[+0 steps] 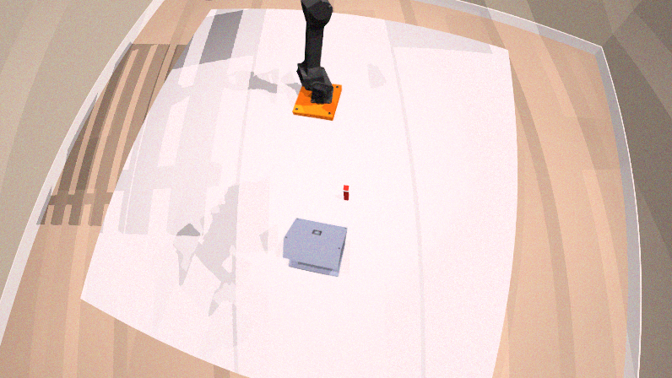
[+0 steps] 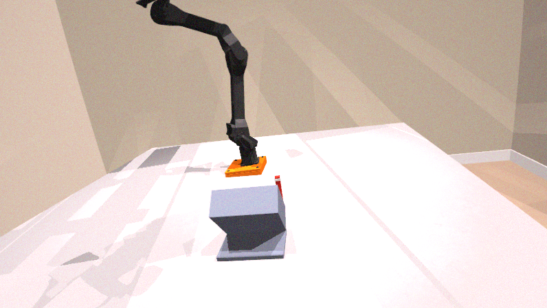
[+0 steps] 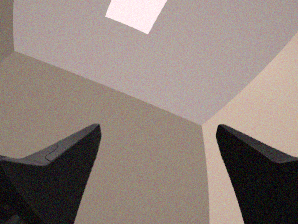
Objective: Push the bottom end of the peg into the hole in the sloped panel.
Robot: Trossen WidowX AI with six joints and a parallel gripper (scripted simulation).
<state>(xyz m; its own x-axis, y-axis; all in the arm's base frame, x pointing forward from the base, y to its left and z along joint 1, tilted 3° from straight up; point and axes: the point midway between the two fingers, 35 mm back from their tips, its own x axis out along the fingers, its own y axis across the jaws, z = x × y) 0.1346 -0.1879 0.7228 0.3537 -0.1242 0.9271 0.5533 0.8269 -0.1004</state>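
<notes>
My gripper tip is now 710 mm above the red peg, 330 mm to the right of it and 160 mm short of it. Also, from my gripper tip: flat foot 760 mm below, 320 mm ahead, 270 mm to the left; then sloped panel 700 mm below, 300 mm ahead, 270 mm to the left.
</notes>
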